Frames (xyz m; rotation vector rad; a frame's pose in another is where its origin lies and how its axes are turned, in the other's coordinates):
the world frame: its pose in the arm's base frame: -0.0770 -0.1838 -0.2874 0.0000 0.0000 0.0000
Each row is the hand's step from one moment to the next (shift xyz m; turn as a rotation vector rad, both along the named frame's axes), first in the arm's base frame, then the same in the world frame.
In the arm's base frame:
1: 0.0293 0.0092 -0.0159 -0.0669 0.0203 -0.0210
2: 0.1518 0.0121 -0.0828 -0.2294 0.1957 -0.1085
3: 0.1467 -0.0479 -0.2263 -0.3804 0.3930 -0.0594
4: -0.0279 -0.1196 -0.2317 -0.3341 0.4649 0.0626
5: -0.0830 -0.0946 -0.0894 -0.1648 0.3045 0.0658
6: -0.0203 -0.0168 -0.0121 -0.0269 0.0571 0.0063
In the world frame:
1: 0.0293 0.0092 -0.0159 -0.0669 0.0203 -0.0210
2: 0.1518 0.0121 -0.0828 -0.2294 0.1957 -0.1085
3: 0.1467 -0.0479 -0.2263 -0.3804 0.3930 -0.0594
4: -0.0279 -0.1196 -0.2317 -0.3341 0.4649 0.0626
5: -0.0830 -0.0946 -0.0894 -0.1648 0.3045 0.0658
6: -0.0203 -0.0168 -0.0121 -0.0269 0.0571 0.0063

